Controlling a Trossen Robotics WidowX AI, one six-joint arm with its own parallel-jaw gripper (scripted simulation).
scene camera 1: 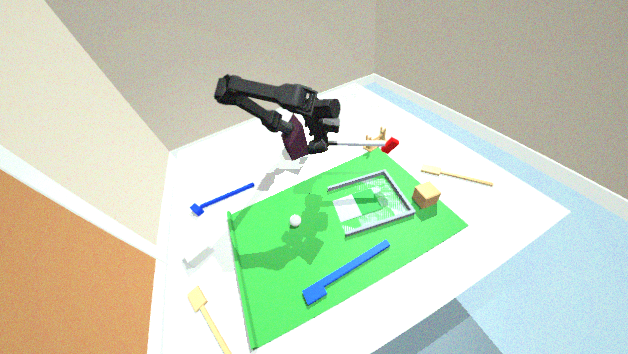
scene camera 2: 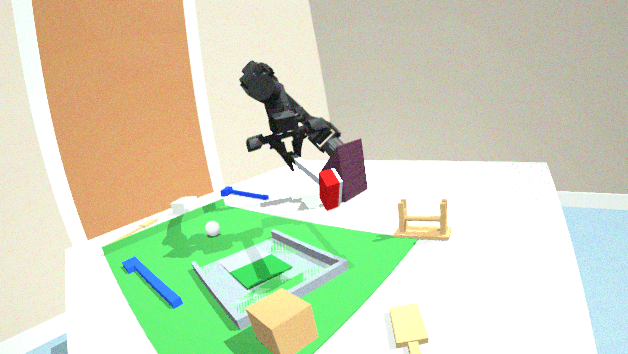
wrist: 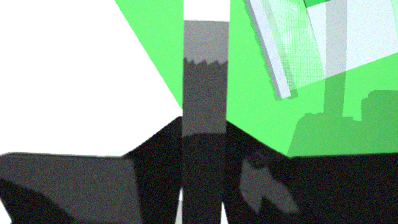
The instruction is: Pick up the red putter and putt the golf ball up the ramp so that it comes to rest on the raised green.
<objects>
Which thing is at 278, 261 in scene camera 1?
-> A green mat.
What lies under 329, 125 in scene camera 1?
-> My gripper.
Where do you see a green mat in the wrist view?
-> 343, 114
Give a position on a wooden stand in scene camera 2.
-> At 404, 230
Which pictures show my gripper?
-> Scene camera 1, scene camera 2 and the wrist view: all of them.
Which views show the blue bar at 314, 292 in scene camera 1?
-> Scene camera 1 and scene camera 2 only.
</objects>
